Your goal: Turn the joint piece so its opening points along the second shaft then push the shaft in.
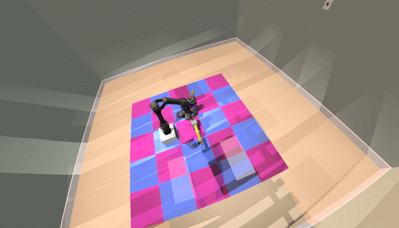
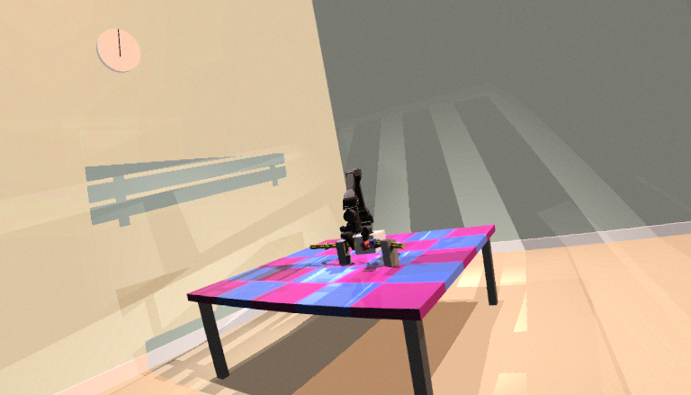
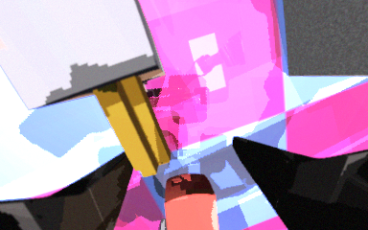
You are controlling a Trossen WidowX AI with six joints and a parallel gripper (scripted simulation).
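My gripper tip is 20 mm short of the red-orange joint piece, 50 mm to the right of it and 10 mm below it.
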